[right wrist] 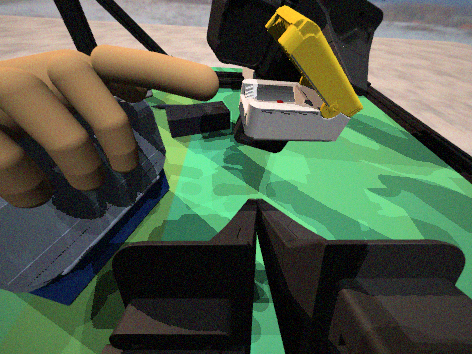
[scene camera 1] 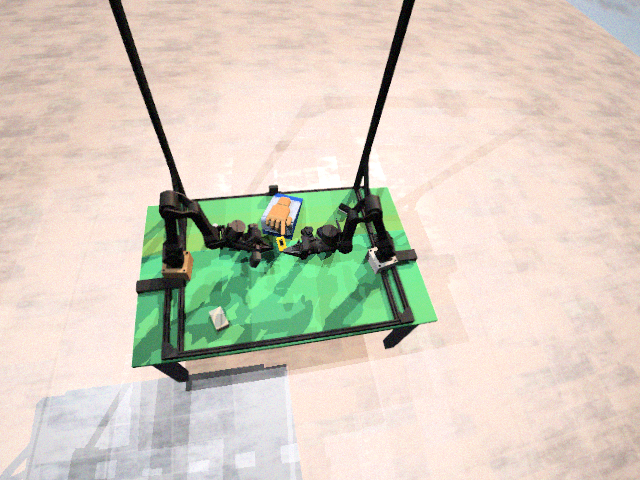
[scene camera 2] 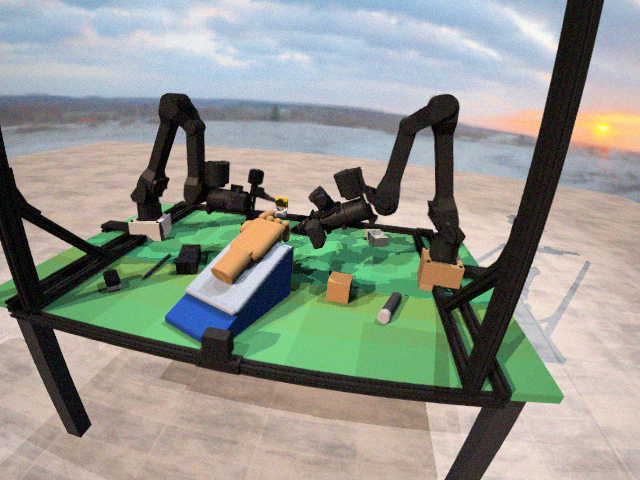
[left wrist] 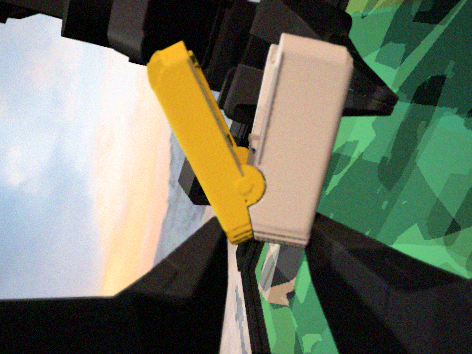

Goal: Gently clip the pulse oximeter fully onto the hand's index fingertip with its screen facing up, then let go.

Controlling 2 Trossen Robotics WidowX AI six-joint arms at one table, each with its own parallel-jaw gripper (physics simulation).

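Where they show: left gripper, fingertip midpoint: (right wrist: 337, 113) (scene camera 1: 283, 251) (scene camera 2: 282, 208) (left wrist: 264, 227); right gripper, fingertip midpoint: (right wrist: 254, 205) (scene camera 1: 273, 248) (scene camera 2: 290, 231) (left wrist: 389, 104); left arm's base, origin of the base link: (scene camera 1: 383, 255) (scene camera 2: 149, 217); right arm's base, origin of the base link: (scene camera 1: 175, 261) (scene camera 2: 442, 257).
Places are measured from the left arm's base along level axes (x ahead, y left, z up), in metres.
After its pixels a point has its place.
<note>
The pulse oximeter (scene camera 1: 281, 243) @(x 0.424, y -0.140, z 0.113 m) (scene camera 2: 280, 205) @(x 0.419, y -0.138, z 0.098 m) (left wrist: 300, 140) @(x 0.405, y -0.149, z 0.086 m) (right wrist: 295, 120) @(x 0.436, y -0.153, z 0.088 m) has its yellow screen half tilted open above its white half. In the right wrist view its open mouth faces the hand's index finger (right wrist: 155, 72), with a gap between them. My left gripper (scene camera 1: 285, 251) @(x 0.424, y -0.120, z 0.083 m) (scene camera 2: 273, 200) @(x 0.424, y -0.120, z 0.083 m) (left wrist: 264, 227) @(x 0.424, y -0.120, z 0.083 m) is shut on the oximeter near its hinge end. The hand (scene camera 1: 280, 209) @(x 0.365, y -0.323, z 0.083 m) (scene camera 2: 253, 242) @(x 0.371, y -0.341, z 0.078 m) lies palm down, index finger stretched out. My right gripper (scene camera 1: 270, 248) @(x 0.448, y -0.172, z 0.040 m) (scene camera 2: 298, 228) @(x 0.448, y -0.172, z 0.040 m) (left wrist: 389, 104) @(x 0.448, y -0.172, z 0.040 m) (right wrist: 254, 205) @(x 0.448, y -0.172, z 0.040 m) is shut and empty, beside and apart from the oximeter.
The hand rests on a blue wedge (scene camera 2: 263, 297) @(x 0.397, y -0.403, z -0.015 m) (right wrist: 80, 285) @(x 0.441, y -0.311, z -0.048 m) with a pale top. A black box (scene camera 2: 188, 259) @(x 0.193, y -0.229, z -0.025 m) (right wrist: 197, 119) @(x 0.208, y -0.195, z -0.030 m), a pen (scene camera 2: 156, 266) @(x 0.103, y -0.224, z -0.052 m), an orange cube (scene camera 2: 339, 287) @(x 0.559, y -0.349, z -0.019 m) and a dark cylinder (scene camera 2: 390, 308) @(x 0.663, y -0.407, z -0.035 m) lie around it. A whitish block (scene camera 1: 218, 318) @(x 0.737, y 0.019, z -0.029 m) (scene camera 2: 376, 237) @(x 0.725, y -0.020, z -0.029 m) lies farther off.
</note>
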